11 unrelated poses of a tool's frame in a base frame.
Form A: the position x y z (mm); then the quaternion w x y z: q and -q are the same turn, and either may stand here.
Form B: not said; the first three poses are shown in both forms.
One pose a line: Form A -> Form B
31 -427 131 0.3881 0.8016 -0.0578 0.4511 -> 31 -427 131 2.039 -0.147 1.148
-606 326 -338 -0.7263 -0.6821 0.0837 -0.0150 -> -606 326 -338 1.504 -0.185 0.033
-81 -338 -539 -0.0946 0.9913 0.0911 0.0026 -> -81 -338 -539 -2.940 -0.270 -0.008
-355 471 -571 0.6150 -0.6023 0.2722 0.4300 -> -355 471 -571 -1.388 0.627 0.991
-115 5 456 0.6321 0.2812 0.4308 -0.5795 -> -115 5 456 0.643 0.986 -1.326
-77 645 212 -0.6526 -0.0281 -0.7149 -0.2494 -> -77 645 212 0.064 1.622 0.566
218 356 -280 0.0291 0.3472 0.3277 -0.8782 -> 218 356 -280 1.071 1.011 -2.709
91 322 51 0.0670 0.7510 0.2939 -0.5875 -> 91 322 51 2.264 0.886 -1.771
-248 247 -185 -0.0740 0.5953 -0.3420 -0.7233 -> -248 247 -185 -1.787 1.027 2.171
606 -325 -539 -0.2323 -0.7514 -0.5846 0.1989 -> 606 -325 -539 2.065 1.606 -0.547
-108 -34 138 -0.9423 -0.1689 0.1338 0.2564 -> -108 -34 138 0.344 -0.273 -0.523
